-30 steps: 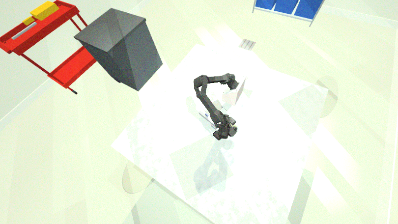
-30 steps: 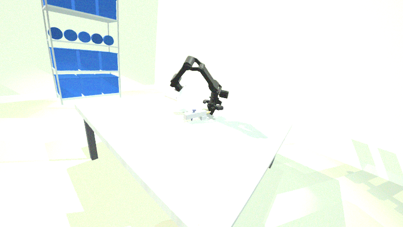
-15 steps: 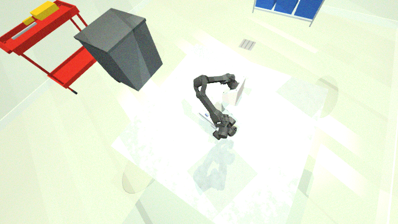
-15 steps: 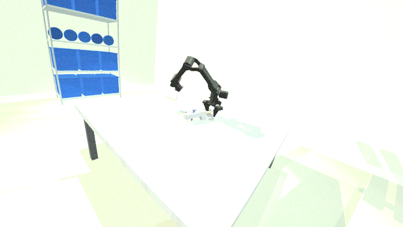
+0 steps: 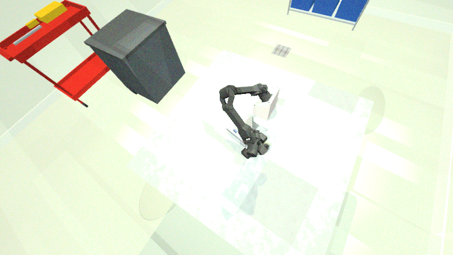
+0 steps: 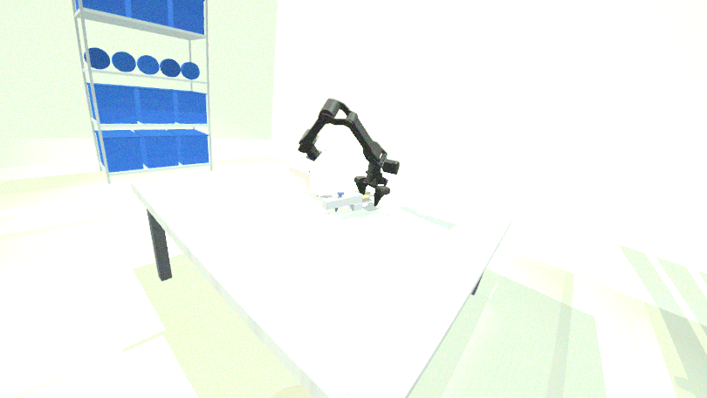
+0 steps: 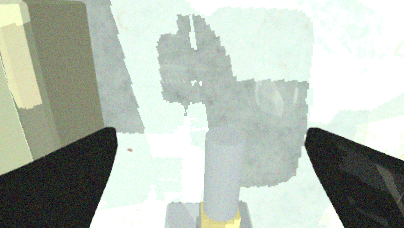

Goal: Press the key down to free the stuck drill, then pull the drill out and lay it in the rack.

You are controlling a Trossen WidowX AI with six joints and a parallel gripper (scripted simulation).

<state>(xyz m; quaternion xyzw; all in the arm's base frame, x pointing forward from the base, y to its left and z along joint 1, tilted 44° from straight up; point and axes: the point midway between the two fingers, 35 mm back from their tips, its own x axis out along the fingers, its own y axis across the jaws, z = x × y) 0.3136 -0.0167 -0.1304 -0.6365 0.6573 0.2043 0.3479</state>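
My gripper tip is 10 mm past the drill, 40 mm to the left of it and 30 mm below it. Round my gripper tip: small blue key (30 mm behind, 170 mm to the right, 40 mm above); then pale holder block (30 mm behind, 140 mm to the right, 20 mm above); then olive block (70 mm behind, 40 mm to the left).
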